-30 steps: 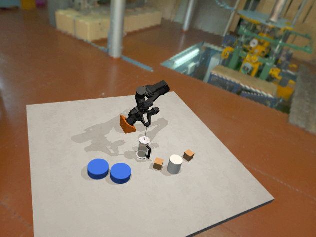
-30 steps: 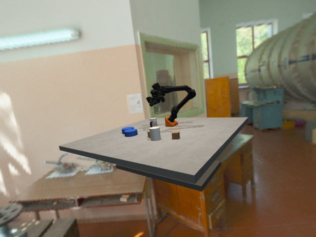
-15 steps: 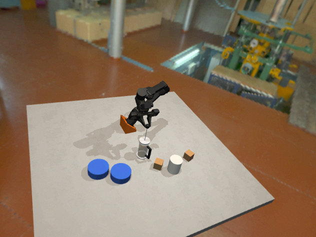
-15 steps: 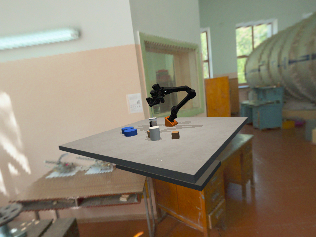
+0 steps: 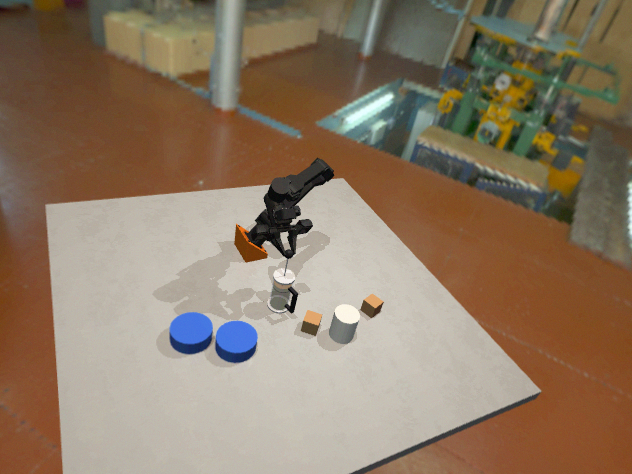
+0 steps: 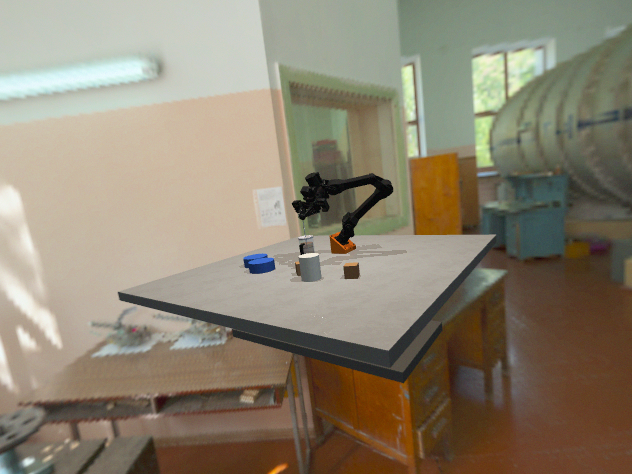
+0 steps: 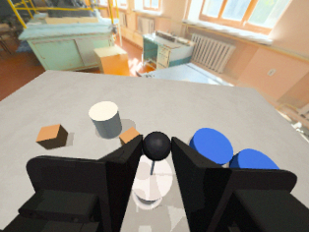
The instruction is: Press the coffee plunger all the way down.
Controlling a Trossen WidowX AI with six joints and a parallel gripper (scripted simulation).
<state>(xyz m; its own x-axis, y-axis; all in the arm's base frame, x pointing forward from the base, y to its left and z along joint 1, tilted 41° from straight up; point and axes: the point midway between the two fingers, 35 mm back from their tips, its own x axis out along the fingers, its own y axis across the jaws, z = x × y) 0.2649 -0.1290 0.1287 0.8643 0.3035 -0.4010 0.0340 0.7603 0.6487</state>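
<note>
The coffee press is 12 cm below my gripper tip.
</note>
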